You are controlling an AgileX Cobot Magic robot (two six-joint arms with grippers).
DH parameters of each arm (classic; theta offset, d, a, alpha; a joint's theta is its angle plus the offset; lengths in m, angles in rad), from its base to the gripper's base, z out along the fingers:
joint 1: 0 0.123 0 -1.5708
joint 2: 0.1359 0 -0.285 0
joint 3: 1.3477 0 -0.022 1.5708
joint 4: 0 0.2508 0 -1.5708
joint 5: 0 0 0.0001 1.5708
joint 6: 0 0.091 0 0
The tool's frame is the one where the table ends.
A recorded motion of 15 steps. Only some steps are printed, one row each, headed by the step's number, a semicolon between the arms.
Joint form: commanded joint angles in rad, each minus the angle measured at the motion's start. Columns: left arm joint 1, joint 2, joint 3, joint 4, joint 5, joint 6; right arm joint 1, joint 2, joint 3, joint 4, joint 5, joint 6.
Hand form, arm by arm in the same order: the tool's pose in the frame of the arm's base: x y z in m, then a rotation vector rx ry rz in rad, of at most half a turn. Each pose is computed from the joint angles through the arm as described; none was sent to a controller.
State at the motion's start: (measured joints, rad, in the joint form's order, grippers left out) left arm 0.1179 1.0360 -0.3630 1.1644 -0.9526 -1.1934; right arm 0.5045 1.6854 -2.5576 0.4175 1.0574 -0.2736
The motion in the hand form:
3: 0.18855 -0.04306 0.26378 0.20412 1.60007 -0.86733; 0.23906 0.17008 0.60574 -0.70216 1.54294 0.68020
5: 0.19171 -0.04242 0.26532 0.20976 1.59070 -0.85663; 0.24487 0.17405 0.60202 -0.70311 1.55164 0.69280
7: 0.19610 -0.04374 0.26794 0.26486 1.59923 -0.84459; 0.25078 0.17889 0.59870 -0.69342 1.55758 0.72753
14: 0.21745 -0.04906 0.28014 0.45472 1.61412 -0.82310; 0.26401 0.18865 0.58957 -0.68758 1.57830 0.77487
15: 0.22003 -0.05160 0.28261 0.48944 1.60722 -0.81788; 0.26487 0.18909 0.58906 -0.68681 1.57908 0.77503
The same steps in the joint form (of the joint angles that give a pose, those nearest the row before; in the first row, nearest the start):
3: 0.0008 0.0495 -0.0092 -0.1333 -0.0344 -0.0010; 0.0017 0.0235 -0.0054 0.0071 0.0093 0.0501
5: 0.0008 0.0609 -0.0199 -0.1425 -0.0365 0.0171; 0.0016 0.0385 -0.0055 0.0177 0.0037 0.0501
7: 0.0007 0.0776 -0.0488 -0.0967 -0.0383 0.0198; 0.0017 0.0550 -0.0053 0.0406 -0.0104 0.0605
14: -0.0095 0.1587 -0.1790 0.0580 -0.0557 0.0128; 0.0017 0.0912 -0.0054 0.0760 -0.0266 0.0679
15: -0.0209 0.1678 -0.1979 0.0723 -0.0557 0.0213; 0.0017 0.0932 -0.0055 0.0760 -0.0281 0.0680

